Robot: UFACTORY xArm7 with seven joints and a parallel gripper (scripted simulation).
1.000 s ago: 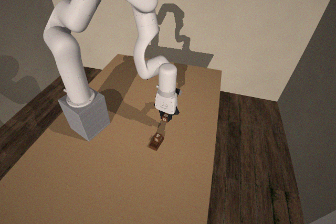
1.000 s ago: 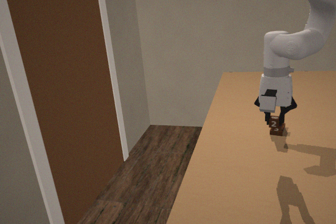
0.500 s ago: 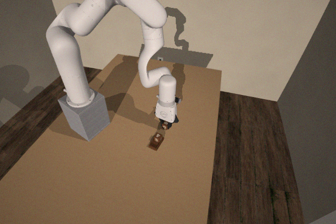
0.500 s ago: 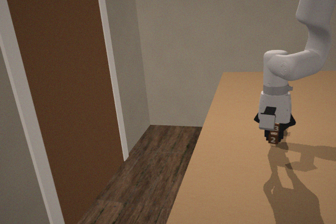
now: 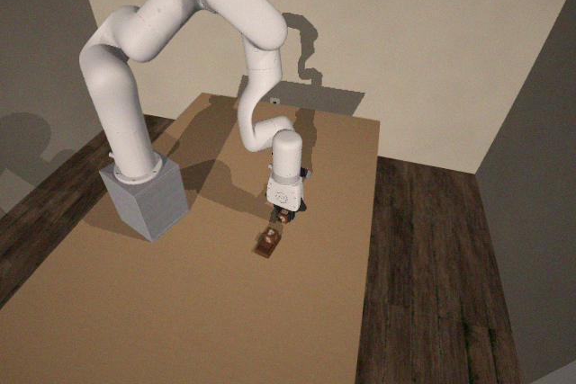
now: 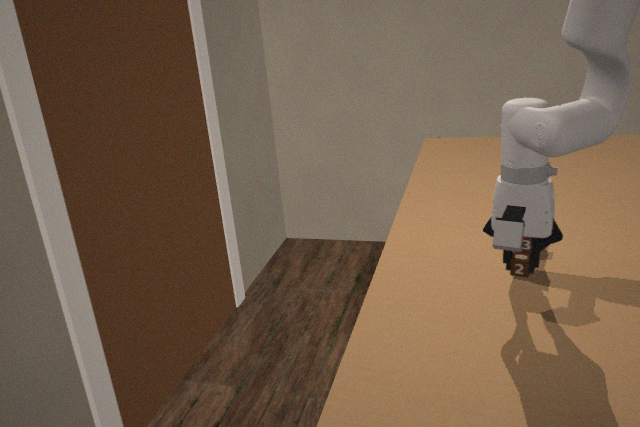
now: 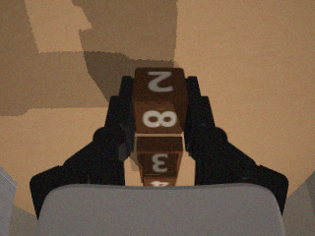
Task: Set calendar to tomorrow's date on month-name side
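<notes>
The digit cube lies 1 cm below my hand. Round my hand: brown calendar tray (1 cm behind, 11 cm to the right, 2 cm below).
</notes>
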